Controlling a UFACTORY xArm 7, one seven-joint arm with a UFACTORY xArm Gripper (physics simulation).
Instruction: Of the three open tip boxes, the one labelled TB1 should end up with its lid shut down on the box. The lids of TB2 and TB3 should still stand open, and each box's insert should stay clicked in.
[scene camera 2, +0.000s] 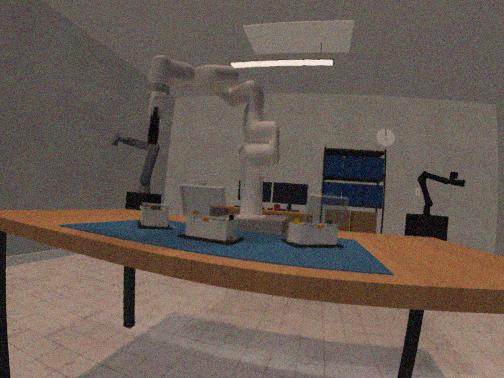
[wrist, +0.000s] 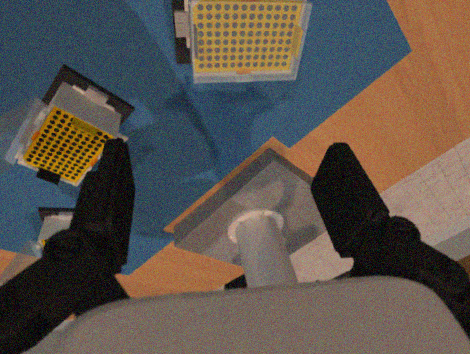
Scene:
The gripper (scene camera 2: 152, 142): 89 cm from the lens. A clear lid (scene camera 2: 199, 201) is 66 cm from the lens.

